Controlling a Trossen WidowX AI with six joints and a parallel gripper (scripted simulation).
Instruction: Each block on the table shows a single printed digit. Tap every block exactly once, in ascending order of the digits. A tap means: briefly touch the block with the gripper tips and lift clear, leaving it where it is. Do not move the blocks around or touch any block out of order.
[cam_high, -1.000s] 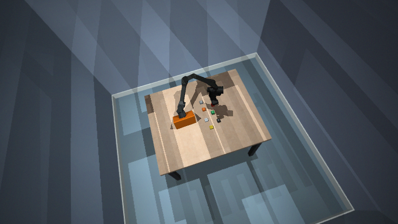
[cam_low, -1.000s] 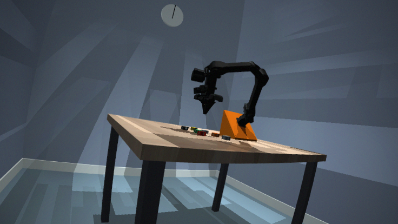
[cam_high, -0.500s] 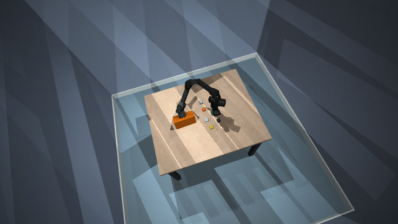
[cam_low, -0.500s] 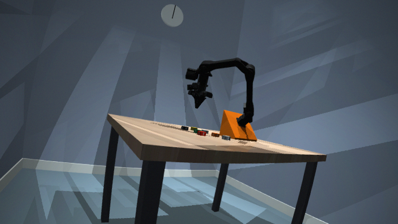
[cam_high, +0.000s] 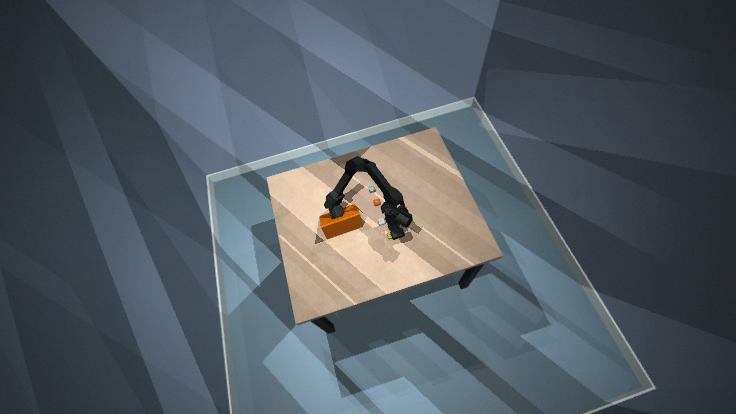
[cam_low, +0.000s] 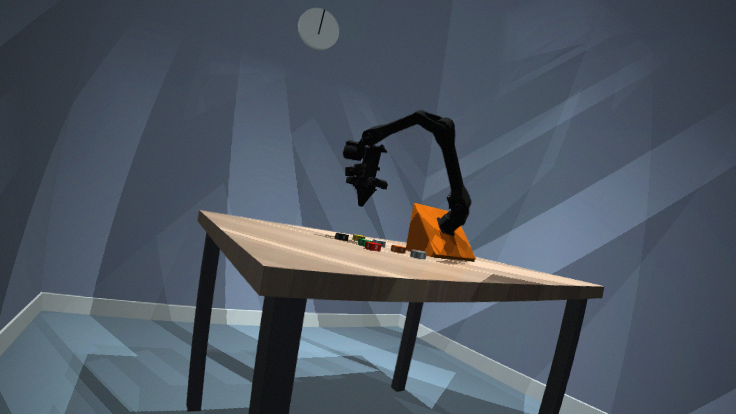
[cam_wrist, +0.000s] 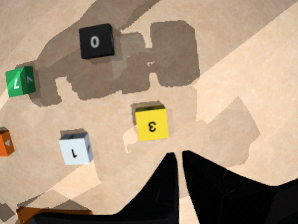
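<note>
Right now the yellow block is 1 cm behind my gripper tip, 1 cm to the left of it and 11 cm below it. Round my gripper tip: black block (8 cm ahead, 6 cm to the left, 11 cm below); then white block (4 cm behind, 10 cm to the left, 11 cm below); then green block (4 cm ahead, 17 cm to the left, 11 cm below).
</note>
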